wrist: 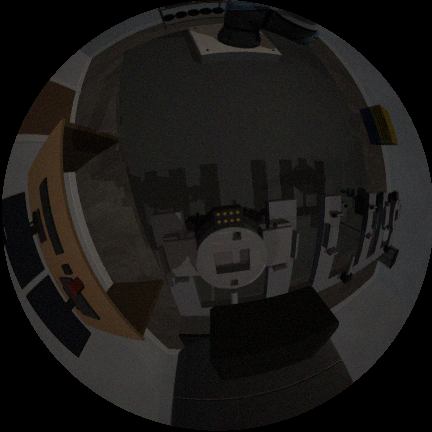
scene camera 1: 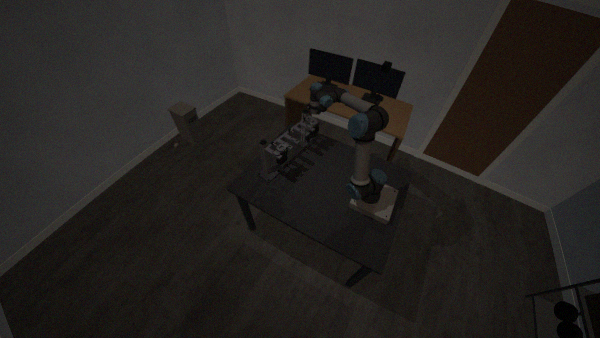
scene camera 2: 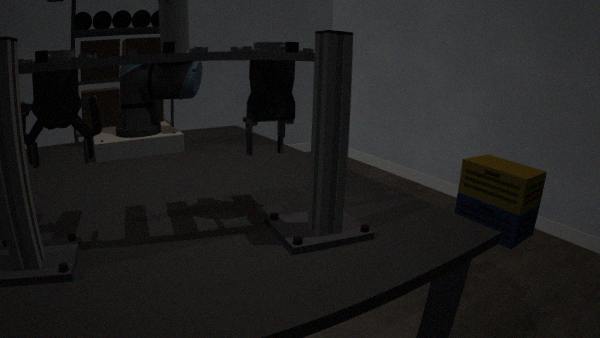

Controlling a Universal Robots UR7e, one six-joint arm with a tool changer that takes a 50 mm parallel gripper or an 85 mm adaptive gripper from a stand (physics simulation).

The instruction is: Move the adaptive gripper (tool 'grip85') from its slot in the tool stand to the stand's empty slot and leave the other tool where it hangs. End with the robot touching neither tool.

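Where they show: arm's base, origin of its link: (wrist: 238, 38) (scene camera 1: 369, 194) (scene camera 2: 138, 132).
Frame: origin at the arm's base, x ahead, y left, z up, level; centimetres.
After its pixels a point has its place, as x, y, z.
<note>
The adaptive gripper (scene camera 2: 61, 155) hangs at the left end of the tool stand (scene camera 2: 331, 135) @[73.9, 26.9, 11.1] in scene camera 2, its fingers open and empty. In the wrist view its pale round top plate (wrist: 232, 270) @[61.7, -13.2, 24.3] sits between two fork plates, uncovered. The arm's bare wrist end (scene camera 1: 316, 107) is above it, apart from it and carrying no tool. The parallel gripper (scene camera 2: 271, 92) hangs near the stand's other post, fingers apart. The empty slot lies between the two tools, along the rail (scene camera 2: 215, 56) @[70.0, 11.2, 22.0]. Detail is dim in scene camera 1.
The stand's posts have bolted feet on the dark table (scene camera 1: 320, 215) @[18.9, 31.9, -5.5]. The arm's pale base plate (scene camera 1: 372, 204) @[-5.5, 5.9, 0.2] (scene camera 2: 140, 147) @[9.8, 0.5, -2.6] is on the table. A wooden desk (scene camera 1: 395, 115) (wrist: 45, 150) with monitors is behind the stand. A yellow and blue box (scene camera 2: 500, 192) (wrist: 379, 125) is beyond the table edge.
</note>
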